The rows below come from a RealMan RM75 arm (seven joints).
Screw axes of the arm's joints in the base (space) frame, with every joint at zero. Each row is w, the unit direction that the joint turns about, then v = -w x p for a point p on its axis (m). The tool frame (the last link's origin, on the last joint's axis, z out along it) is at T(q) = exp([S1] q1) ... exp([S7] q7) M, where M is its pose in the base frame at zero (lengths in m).
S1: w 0 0 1 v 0.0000 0.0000 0.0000
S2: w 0 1 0 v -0.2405 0.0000 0.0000
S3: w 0 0 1 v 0.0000 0.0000 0.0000
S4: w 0 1 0 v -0.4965 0.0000 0.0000
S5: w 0 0 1 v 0.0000 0.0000 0.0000
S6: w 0 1 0 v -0.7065 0.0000 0.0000
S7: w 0 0 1 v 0.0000 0.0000 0.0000
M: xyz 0.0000 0.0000 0.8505 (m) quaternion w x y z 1 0 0 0
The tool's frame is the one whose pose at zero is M.
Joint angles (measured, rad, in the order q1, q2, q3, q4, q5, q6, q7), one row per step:
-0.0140, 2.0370, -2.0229, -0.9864, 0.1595, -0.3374, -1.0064
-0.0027, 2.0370, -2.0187, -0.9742, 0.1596, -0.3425, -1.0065
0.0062, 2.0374, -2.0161, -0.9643, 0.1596, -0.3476, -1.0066
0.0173, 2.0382, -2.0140, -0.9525, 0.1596, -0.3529, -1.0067
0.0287, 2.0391, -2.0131, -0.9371, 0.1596, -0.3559, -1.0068
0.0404, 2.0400, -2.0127, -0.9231, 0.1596, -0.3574, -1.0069
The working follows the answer.
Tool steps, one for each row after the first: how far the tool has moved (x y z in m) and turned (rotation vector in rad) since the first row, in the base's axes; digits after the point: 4 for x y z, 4 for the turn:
0.0005, 0.0025, 0.0004, 0.0015, -0.0036, 0.0035
0.0006, 0.0045, 0.0005, 0.0026, -0.0058, 0.0072
0.0005, 0.0067, 0.0002, 0.0025, -0.0083, 0.0120
0.0014, 0.0083, -0.0009, -0.0013, -0.0131, 0.0130
0.0019, 0.0101, -0.0020, -0.0057, -0.0179, 0.0144

Tool pose at each row, in the base's axes (x y z in m, rotation vector in rad; rounded; the steps above come from the unrounded poses):
0.3094, 0.2819, -0.0593, -2.0109, -0.4020, -0.3388
0.3099, 0.2844, -0.0589, -2.0082, -0.4074, -0.3404
0.3100, 0.2863, -0.0588, -2.0060, -0.4122, -0.3405
0.3098, 0.2886, -0.0591, -2.0045, -0.4185, -0.3401
0.3108, 0.2902, -0.0602, -2.0074, -0.4234, -0.3439
0.3113, 0.2920, -0.0613, -2.0109, -0.4290, -0.3472

